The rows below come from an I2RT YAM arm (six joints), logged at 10 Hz.
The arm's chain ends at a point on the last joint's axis. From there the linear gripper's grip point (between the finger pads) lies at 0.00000 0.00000 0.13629 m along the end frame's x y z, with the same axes.
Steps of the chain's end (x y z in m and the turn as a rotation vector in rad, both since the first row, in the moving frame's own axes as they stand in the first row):
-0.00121, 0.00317, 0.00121, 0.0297, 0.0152, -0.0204
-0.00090, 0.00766, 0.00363, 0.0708, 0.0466, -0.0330
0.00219, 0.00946, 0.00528, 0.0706, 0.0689, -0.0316
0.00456, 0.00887, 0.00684, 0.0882, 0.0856, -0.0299
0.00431, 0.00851, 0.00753, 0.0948, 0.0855, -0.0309
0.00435, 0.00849, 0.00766, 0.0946, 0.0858, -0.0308
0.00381, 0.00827, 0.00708, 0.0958, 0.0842, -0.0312
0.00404, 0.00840, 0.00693, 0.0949, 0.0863, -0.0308
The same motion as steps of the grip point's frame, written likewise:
0.00082, -0.00090, 0.00113, 0.0297, 0.0152, -0.0204
0.00528, -0.00208, 0.00314, 0.0708, 0.0466, -0.0330
0.01141, -0.00029, 0.00462, 0.0706, 0.0689, -0.0316
0.01602, -0.00329, 0.00581, 0.0882, 0.0856, -0.0299
0.01573, -0.00455, 0.00642, 0.0948, 0.0855, -0.0309
0.01581, -0.00455, 0.00655, 0.0946, 0.0858, -0.0308
0.01505, -0.00493, 0.00597, 0.0958, 0.0842, -0.0312
0.01557, -0.00468, 0.00581, 0.0949, 0.0863, -0.0308

